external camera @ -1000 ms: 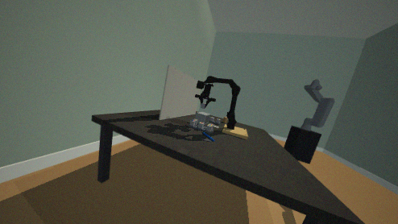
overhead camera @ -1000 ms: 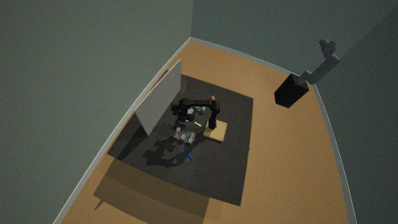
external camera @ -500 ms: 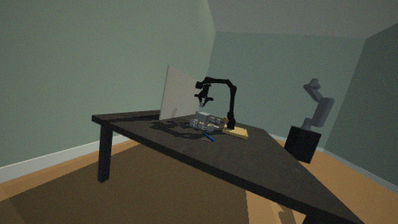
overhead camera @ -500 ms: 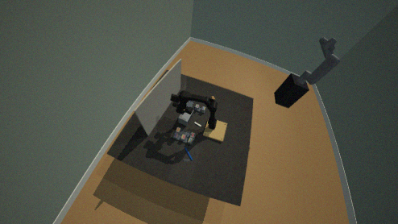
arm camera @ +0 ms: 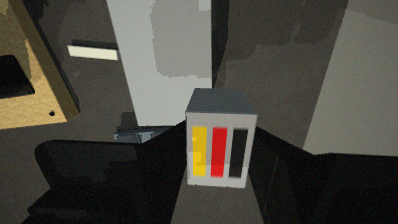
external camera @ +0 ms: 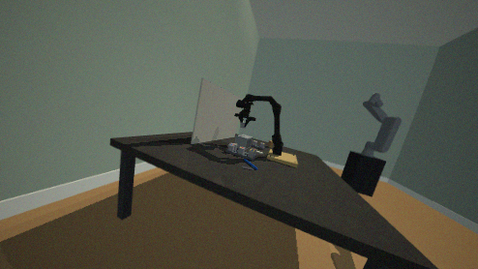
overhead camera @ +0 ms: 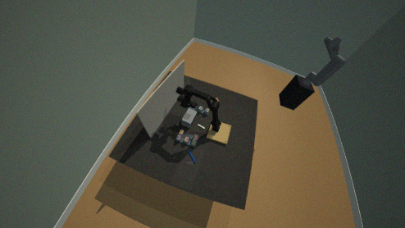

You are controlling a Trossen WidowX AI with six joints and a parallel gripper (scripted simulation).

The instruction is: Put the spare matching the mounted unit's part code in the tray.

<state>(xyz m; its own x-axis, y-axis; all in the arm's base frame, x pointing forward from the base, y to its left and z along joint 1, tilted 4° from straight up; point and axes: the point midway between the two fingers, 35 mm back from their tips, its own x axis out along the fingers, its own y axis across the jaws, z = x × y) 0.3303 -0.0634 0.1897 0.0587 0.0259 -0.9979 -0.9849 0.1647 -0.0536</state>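
The grey tray lies 170 mm below my gripper tip, 140 mm to the right of it and 20 mm behind it. Round my gripper tip: tall grey panel: 200 mm ahead, 50 mm above, 20 mm to the left; mounted unit: 120 mm below, 50 mm to the left, 50 mm behind.
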